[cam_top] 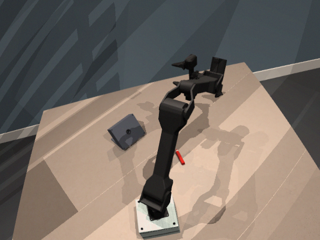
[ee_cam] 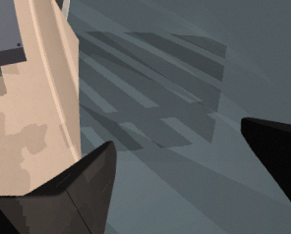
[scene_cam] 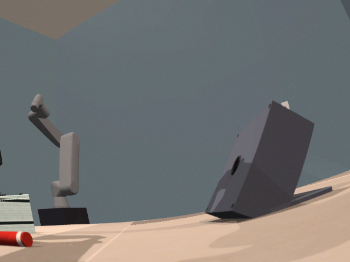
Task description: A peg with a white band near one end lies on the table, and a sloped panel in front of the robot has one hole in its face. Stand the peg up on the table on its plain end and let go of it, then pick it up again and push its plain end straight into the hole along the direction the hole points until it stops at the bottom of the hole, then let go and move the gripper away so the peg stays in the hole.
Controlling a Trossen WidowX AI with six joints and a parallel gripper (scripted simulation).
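The red peg lies 270 mm below my gripper tip, 190 mm behind it and 80 mm to the left of it. Round my gripper tip: sloped panel 260 mm to the left, 230 mm below.
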